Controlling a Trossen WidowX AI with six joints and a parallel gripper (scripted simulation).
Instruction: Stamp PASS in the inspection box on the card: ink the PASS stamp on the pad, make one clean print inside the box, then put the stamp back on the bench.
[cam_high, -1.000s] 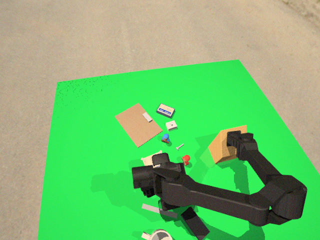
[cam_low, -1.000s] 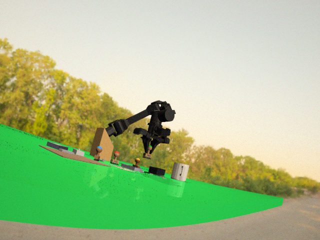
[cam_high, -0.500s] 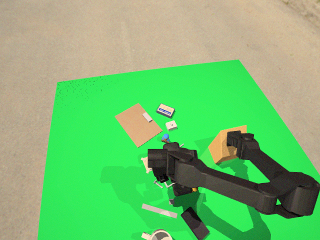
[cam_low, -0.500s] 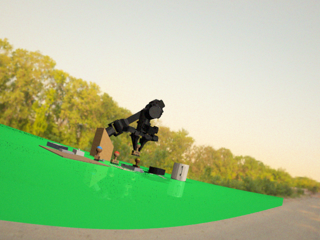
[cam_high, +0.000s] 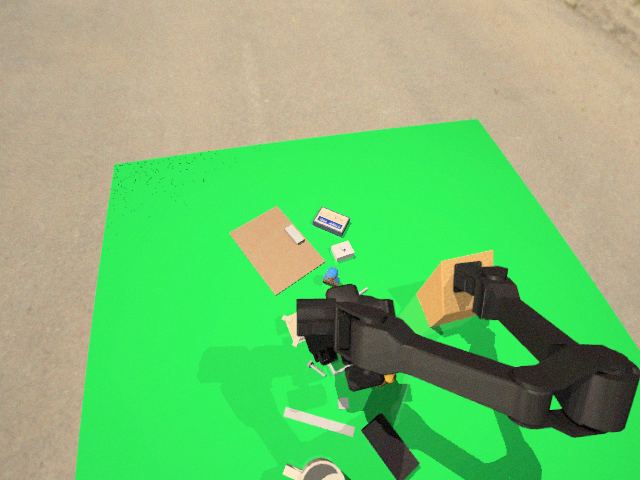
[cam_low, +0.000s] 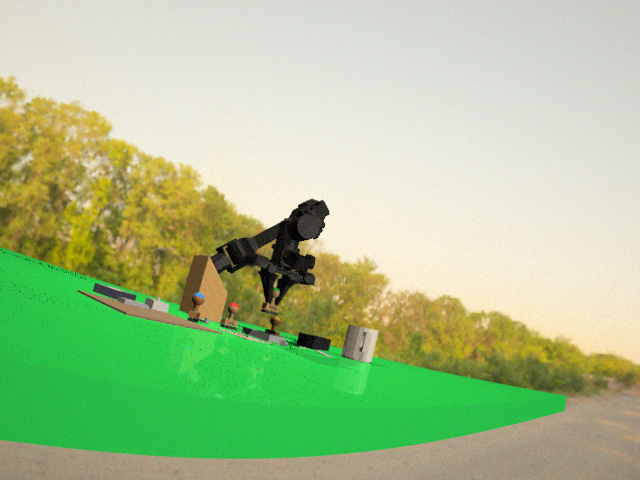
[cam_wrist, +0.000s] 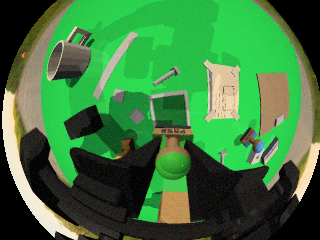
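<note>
My gripper tip is 8 cm above the ink pad. Also, from my gripper tip: yellow stamp: 8 cm behind, 7 cm to the left, 7 cm below; then green-knobbed stamp: right at my gripper tip; then red-knobbed stamp: 8 cm behind, 7 cm below, 6 cm to the right.
</note>
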